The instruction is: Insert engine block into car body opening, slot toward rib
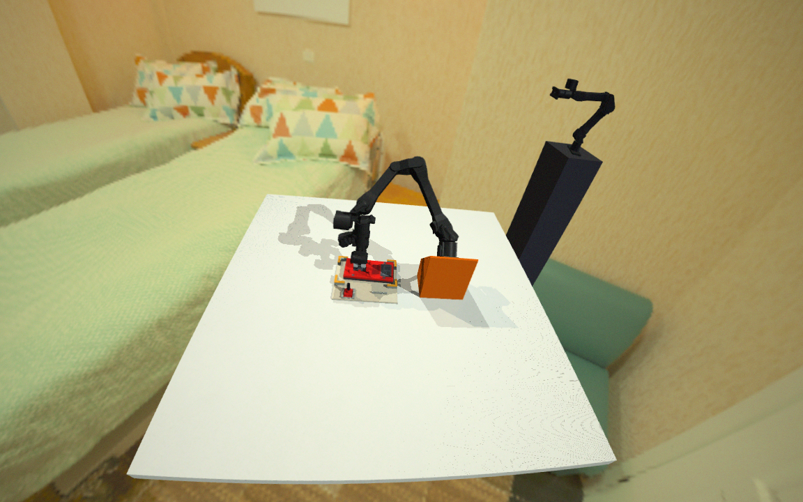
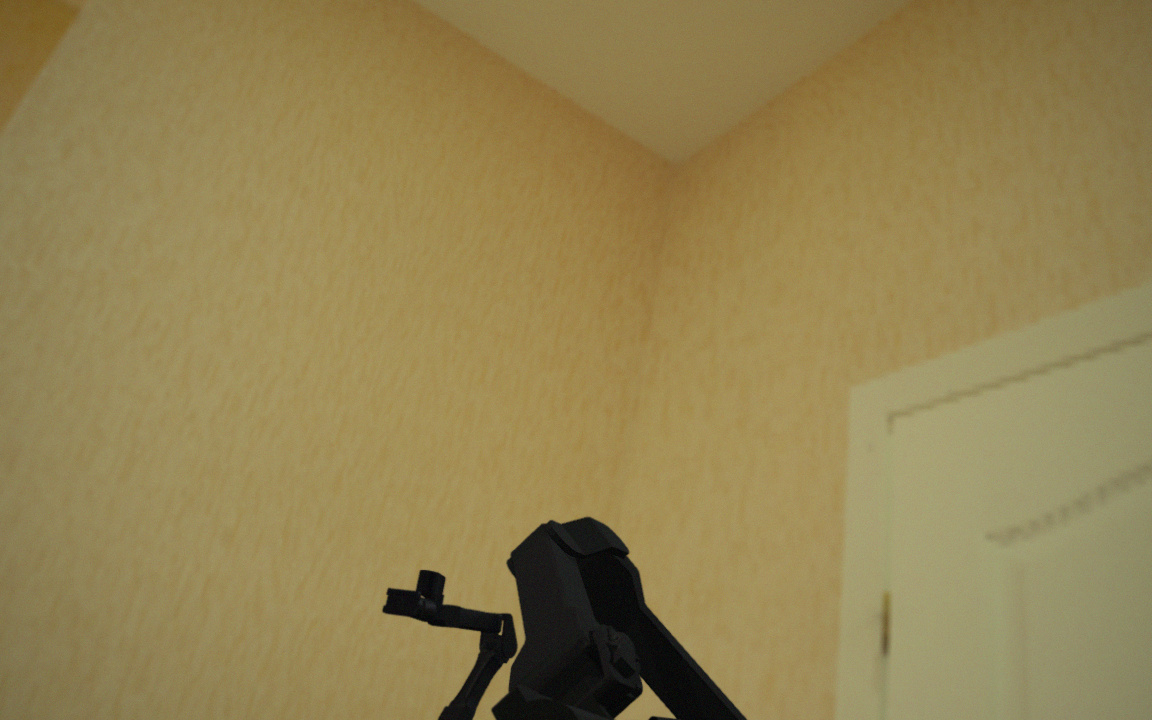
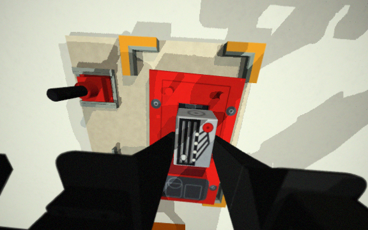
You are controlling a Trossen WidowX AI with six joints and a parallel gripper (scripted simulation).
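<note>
Right now my gripper tip is 10 mm above the engine block. Also, from my gripper tip: beige base plate 20 mm behind, 30 mm to the left, 50 mm below.
</note>
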